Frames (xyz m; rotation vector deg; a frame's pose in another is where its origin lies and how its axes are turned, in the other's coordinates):
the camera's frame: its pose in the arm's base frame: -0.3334 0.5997 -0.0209 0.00 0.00 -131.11
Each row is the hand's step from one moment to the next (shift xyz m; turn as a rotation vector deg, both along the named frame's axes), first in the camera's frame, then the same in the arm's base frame.
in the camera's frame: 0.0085 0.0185 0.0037 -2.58 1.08 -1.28
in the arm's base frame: 0.0083 -0.0186 0.0037 2.51 1.23 -1.28
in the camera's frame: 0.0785 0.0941 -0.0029 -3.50 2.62 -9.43
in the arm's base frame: 0.0193 -0.1210 -0.0029 4.28 0.91 -9.43
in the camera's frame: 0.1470 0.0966 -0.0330 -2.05 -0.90 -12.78
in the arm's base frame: -0.0239 -0.1743 -0.0330 0.67 2.14 -12.78
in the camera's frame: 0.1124 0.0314 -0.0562 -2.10 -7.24 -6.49
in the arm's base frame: -0.0502 -0.1053 -0.0562 -4.07 6.34 -6.49
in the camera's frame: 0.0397 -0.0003 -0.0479 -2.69 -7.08 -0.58
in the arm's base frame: -0.0263 -0.0297 -0.0479 -3.57 6.68 -0.58
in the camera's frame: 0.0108 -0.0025 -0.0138 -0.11 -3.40 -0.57
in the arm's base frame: -0.0090 -0.0065 -0.0138 -2.49 2.32 -0.57
